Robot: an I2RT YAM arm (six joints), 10 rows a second.
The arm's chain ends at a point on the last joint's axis. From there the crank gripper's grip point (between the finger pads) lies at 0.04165 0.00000 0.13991 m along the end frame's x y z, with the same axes.
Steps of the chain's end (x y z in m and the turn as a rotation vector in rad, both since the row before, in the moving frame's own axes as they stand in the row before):
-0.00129 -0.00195 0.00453 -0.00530 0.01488 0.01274
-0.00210 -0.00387 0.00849 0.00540 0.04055 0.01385
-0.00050 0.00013 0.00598 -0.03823 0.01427 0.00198
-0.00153 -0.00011 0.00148 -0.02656 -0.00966 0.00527
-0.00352 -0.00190 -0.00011 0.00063 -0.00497 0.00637
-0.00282 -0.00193 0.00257 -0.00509 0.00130 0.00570
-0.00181 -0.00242 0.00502 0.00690 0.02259 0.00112
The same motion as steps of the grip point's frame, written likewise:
0.00078 -0.00067 0.00389 -0.00530 0.01488 0.01274
0.00354 -0.00400 0.00669 0.00540 0.04055 0.01385
0.00149 0.00555 0.00527 -0.03823 0.01427 0.00198
-0.00289 0.00383 0.00182 -0.02656 -0.00966 0.00527
-0.00422 -0.00173 0.00010 0.00063 -0.00497 0.00637
-0.00264 -0.00098 0.00251 -0.00509 0.00130 0.00570
0.00134 -0.00333 0.00404 0.00690 0.02259 0.00112

